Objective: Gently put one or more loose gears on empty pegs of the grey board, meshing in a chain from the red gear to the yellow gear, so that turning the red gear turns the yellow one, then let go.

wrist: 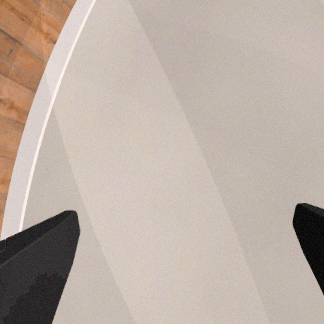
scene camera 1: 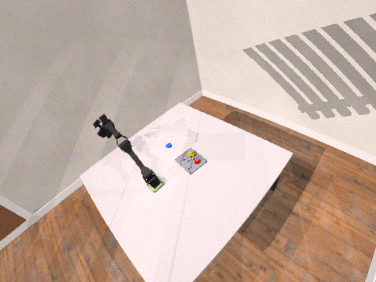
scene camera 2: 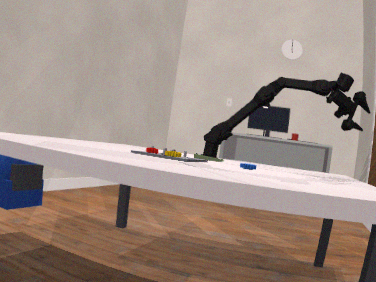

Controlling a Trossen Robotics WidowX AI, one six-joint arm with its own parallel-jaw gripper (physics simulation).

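Where they show: gripper, fingertip midpoint: (wrist: 189,220) (scene camera 2: 366,121); arm's base at its link origin: (scene camera 1: 155,183) (scene camera 2: 209,156).
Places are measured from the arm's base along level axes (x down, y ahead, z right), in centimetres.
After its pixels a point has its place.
The grey board (scene camera 1: 191,170) @[x 0.5, y 24.8, z 14.5 cm] (scene camera 2: 196,159) @[x 0.5, y 34.2, z -2.7 cm] lies flat on the table. The red gear (scene camera 1: 197,161) @[x -1.2, y 33.0, z 14.0 cm] (scene camera 2: 152,150) @[x -0.3, y 35.3, z 12.4 cm] and the yellow gear (scene camera 1: 191,154) @[x -1.2, y 35.9, z 5.4 cm] (scene camera 2: 173,154) @[x -0.2, y 38.3, z 4.0 cm] are on it, apart from each other, with small pegs beside them. A loose blue gear (scene camera 1: 168,145) @[x -0.7, y 33.2, z -19.0 cm] (scene camera 2: 248,166) @[x 0.3, y 36.4, z -20.0 cm] lies on the table, off the board, on the yellow gear's side. My gripper (scene camera 1: 99,120) (scene camera 2: 365,121) @[x -23.8, y -1.2, z -67.1 cm] (wrist: 189,220) @[x -23.8, y -1.2, z -67.1 cm] is open and empty, high above the table and far from the board and the blue gear. The board and gears do not show in the wrist view.
The white table (scene camera 1: 220,200) @[x 1.3, y 17.2, z 46.1 cm] (scene camera 2: 100,162) @[x 2.0, y 84.9, z 4.8 cm] (wrist: 170,125) carries the arm's green base plate (scene camera 1: 156,187) @[x -0.4, y -1.7, z 3.6 cm] (scene camera 2: 210,158) @[x 0.5, y 5.2, z -1.6 cm]. The table's edge runs along the left of the wrist view. A grey cabinet (scene camera 2: 280,154) with a monitor (scene camera 2: 269,120) stands behind the table.
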